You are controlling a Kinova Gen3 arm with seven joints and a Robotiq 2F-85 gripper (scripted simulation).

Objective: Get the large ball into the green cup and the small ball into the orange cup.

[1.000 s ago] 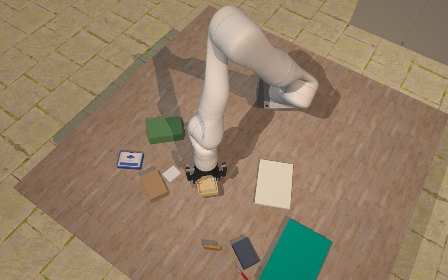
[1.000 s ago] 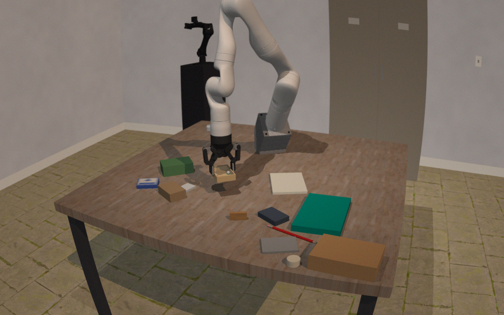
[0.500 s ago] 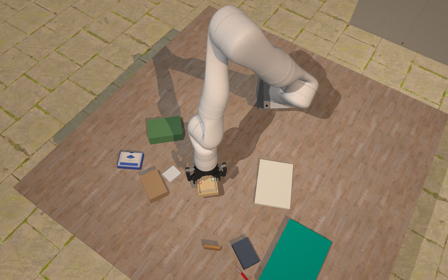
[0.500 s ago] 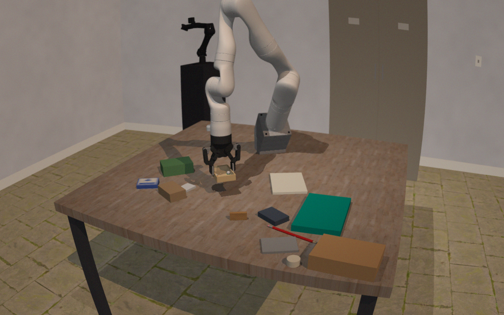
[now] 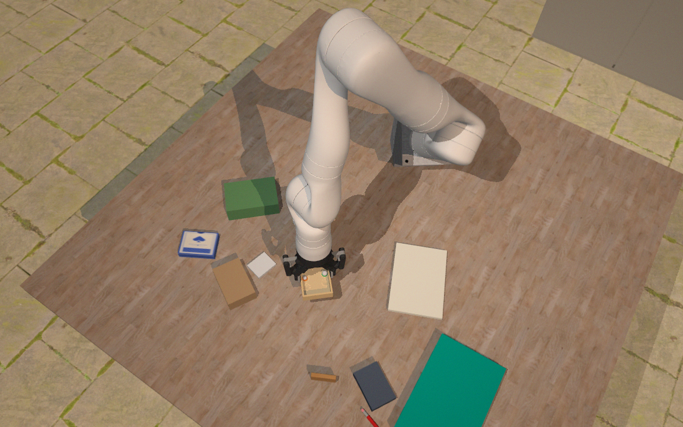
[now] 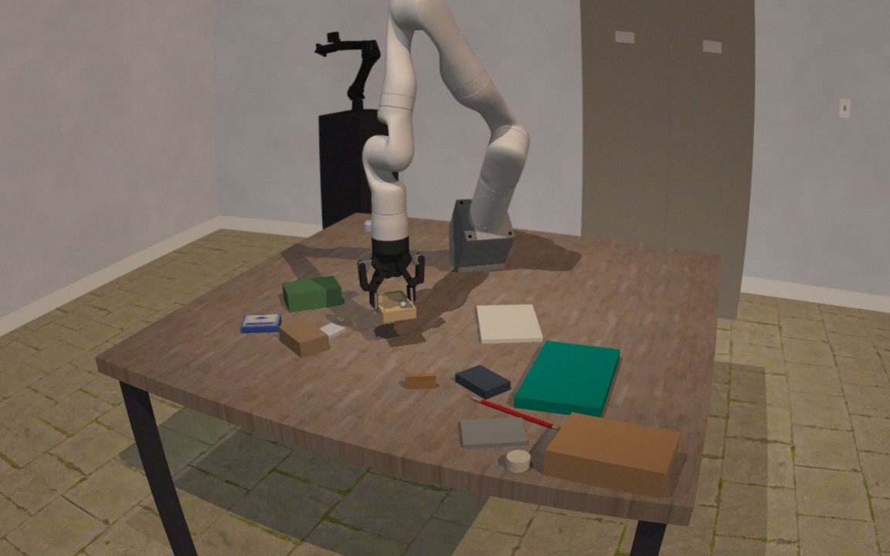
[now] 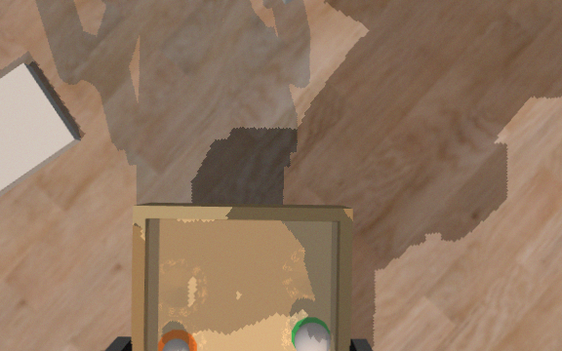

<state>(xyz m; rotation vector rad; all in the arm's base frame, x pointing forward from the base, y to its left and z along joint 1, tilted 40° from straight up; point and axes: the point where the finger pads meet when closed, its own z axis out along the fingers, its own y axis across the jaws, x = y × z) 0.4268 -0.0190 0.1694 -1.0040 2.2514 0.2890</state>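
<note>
Right now my hand is 2 cm above the wooden puzzle box. Also, from my hand: white tile 14 cm to the right, 9 cm below, 5 cm ahead; then brown block 14 cm to the right, 14 cm ahead, 7 cm below; then cream slab 21 cm behind, 15 cm to the left, 9 cm below.
</note>
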